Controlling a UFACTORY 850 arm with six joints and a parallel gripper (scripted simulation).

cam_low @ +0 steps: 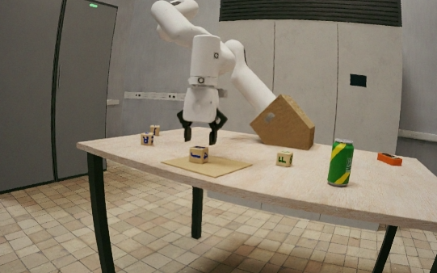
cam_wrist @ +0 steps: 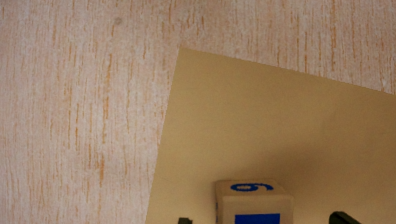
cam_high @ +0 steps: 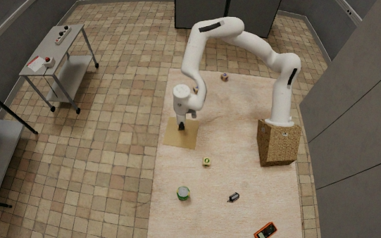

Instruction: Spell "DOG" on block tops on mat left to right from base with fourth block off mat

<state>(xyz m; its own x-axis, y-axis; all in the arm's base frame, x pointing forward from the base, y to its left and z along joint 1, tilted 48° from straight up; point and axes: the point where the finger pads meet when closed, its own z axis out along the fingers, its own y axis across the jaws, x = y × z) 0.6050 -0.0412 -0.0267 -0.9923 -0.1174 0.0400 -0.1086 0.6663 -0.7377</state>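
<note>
The letter block is 5 cm below my hand. Also, from my hand: yellow can: 4 cm behind, 43 cm to the left, 1 cm below; then tan mat: 3 cm to the left, 7 cm below; then blue-lettered block: 9 cm behind, 31 cm to the right, 5 cm below.
</note>
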